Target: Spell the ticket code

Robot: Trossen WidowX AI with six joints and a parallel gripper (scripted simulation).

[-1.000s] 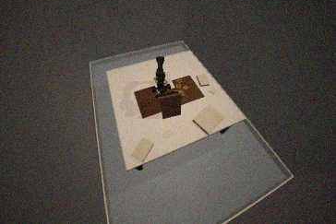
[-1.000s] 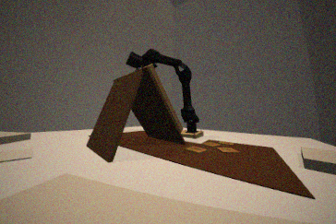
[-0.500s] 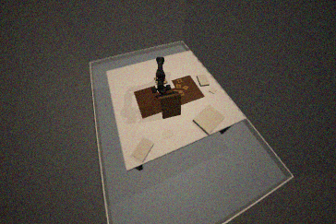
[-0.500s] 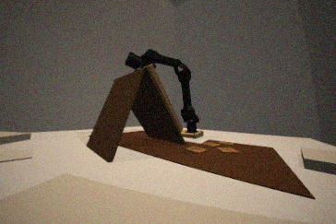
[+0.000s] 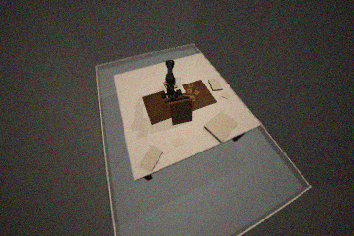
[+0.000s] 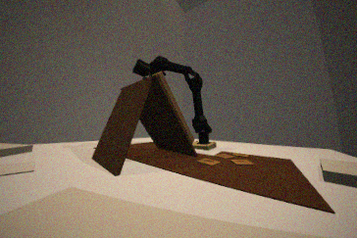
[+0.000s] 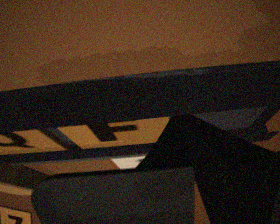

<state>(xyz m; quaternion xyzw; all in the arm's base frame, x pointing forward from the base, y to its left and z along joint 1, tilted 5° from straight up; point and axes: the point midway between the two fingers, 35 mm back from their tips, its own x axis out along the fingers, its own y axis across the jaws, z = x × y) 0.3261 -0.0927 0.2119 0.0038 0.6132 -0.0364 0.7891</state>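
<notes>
The white ticket is 9 cm below my gripper tip, 6 cm behind it and 2 cm to the left of it. From my gripper tip the other things lie so: pale slip 35 cm ahead, 17 cm below, 5 cm to the right; brown mat 18 cm below, 14 cm behind, 12 cm to the left.
</notes>
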